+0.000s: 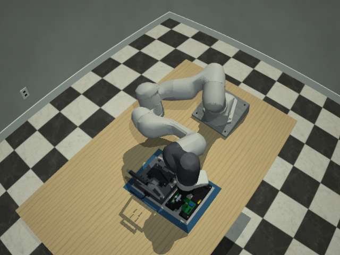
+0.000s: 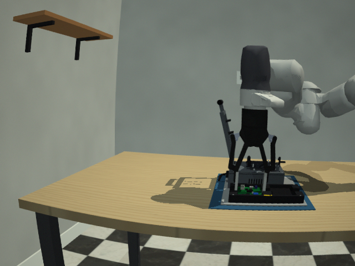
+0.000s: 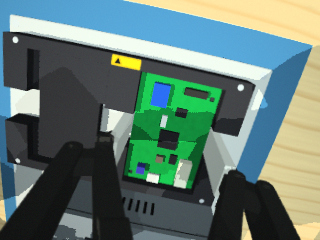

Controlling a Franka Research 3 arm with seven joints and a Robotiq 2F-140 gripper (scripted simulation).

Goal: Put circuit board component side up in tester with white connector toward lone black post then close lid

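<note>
The green circuit board is 2 cm below my hand. The rest, counted from my hand: black post 11 cm behind, 10 cm to the right, 5 cm above; lid 7 cm ahead, 18 cm to the right, 14 cm above.
</note>
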